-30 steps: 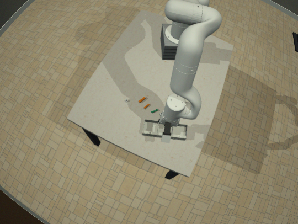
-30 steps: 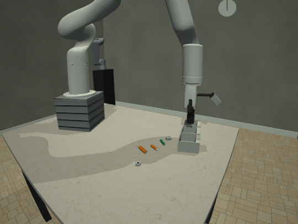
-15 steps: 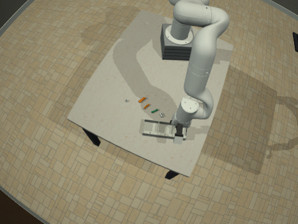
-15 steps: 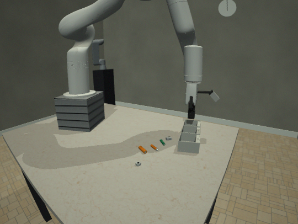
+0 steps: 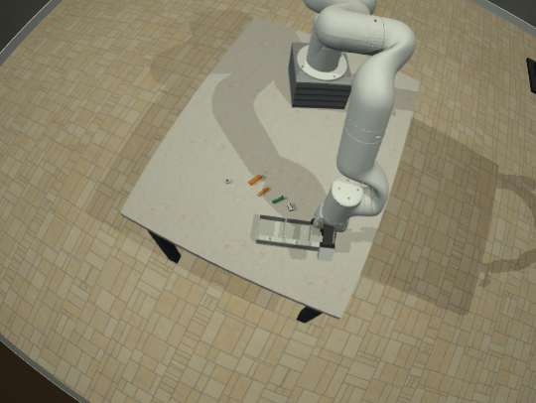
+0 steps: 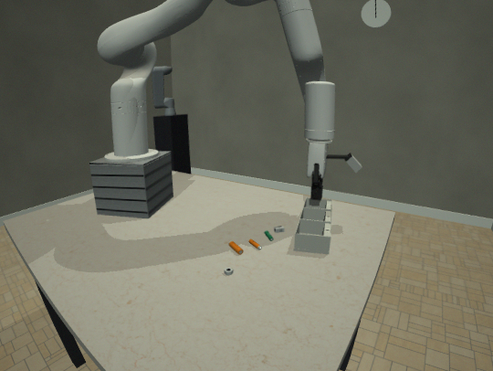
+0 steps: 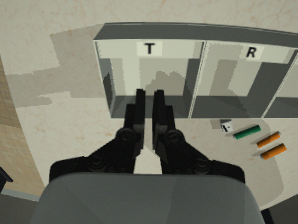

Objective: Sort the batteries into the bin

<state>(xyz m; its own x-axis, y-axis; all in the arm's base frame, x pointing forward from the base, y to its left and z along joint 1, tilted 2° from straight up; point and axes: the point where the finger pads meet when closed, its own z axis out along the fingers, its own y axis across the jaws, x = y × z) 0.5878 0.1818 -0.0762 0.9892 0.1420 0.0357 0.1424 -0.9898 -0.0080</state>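
My gripper is now 120 mm past the thick orange battery, 270 mm to the left of it and 70 mm above it. From my hand the other things lie so: green battery: 80 mm behind, 180 mm to the right, 80 mm below; then thin orange battery: 90 mm behind, 230 mm to the right, 80 mm below; then grey bin: 20 mm ahead, 80 mm to the right, 60 mm below.
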